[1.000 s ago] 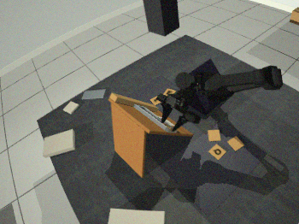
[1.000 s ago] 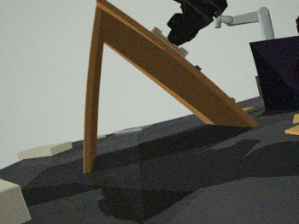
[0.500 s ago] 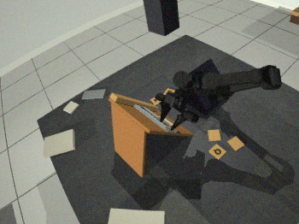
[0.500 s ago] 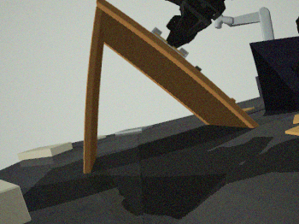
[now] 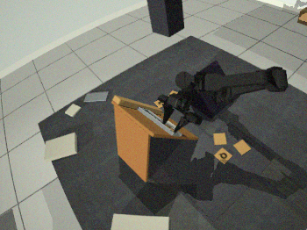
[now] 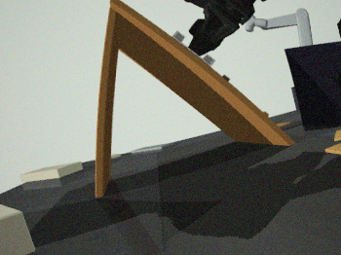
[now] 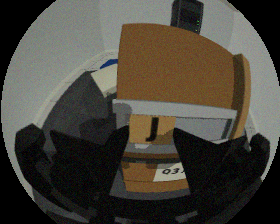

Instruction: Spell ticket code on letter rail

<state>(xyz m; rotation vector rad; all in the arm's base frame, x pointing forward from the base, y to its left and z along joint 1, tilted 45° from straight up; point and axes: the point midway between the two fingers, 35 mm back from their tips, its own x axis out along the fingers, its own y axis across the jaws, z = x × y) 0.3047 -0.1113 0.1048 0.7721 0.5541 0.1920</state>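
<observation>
Right now my gripper tip is 8 cm above the white ticket, 6 cm to the left of it and 6 cm past it. The rest, counted from my gripper tip: cream block 44 cm to the right, 37 cm ahead, 16 cm below; then small cream card 64 cm to the right, 18 cm ahead, 17 cm below; then grey card 61 cm to the right, 17 cm below, 2 cm ahead.
</observation>
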